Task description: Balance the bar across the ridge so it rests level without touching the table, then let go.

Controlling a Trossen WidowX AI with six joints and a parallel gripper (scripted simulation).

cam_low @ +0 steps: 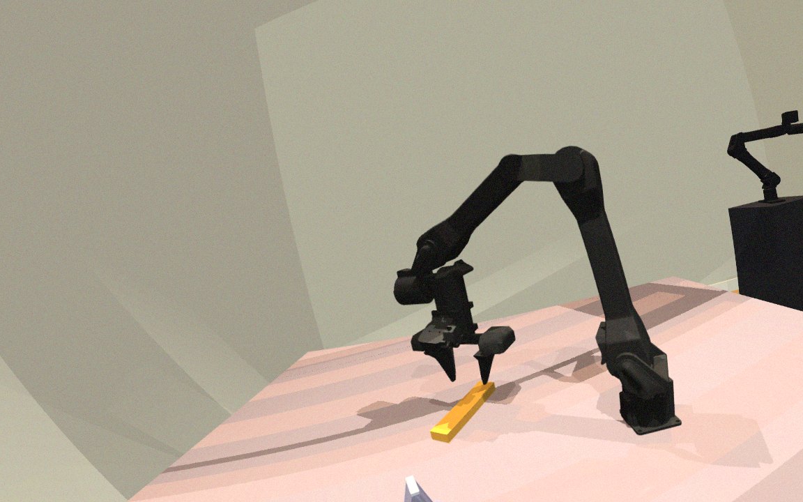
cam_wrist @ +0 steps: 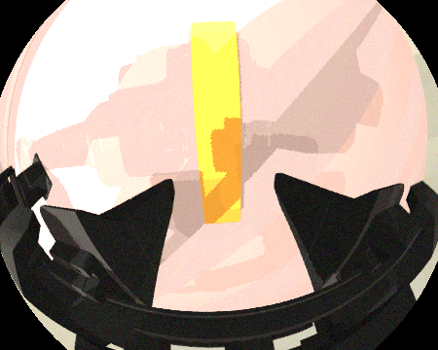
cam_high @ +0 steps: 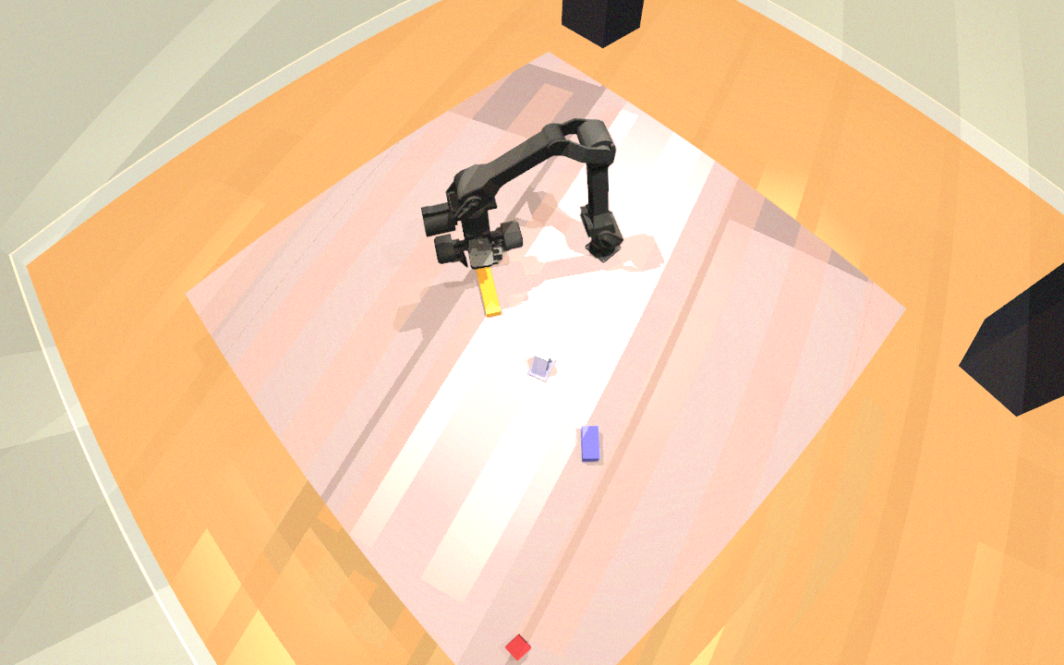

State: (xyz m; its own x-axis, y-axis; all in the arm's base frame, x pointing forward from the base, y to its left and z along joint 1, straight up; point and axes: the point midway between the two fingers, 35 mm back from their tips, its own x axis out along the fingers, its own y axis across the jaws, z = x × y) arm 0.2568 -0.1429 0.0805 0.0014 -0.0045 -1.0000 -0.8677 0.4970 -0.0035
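Now: the orange bar 4 cm below my gripper tip, 3 cm to the left of it and 1 cm ahead of it. Also, from my gripper tip: small red block (64 cm to the left, 48 cm ahead, 3 cm below); purple block (46 cm to the left, 11 cm ahead, 3 cm below).
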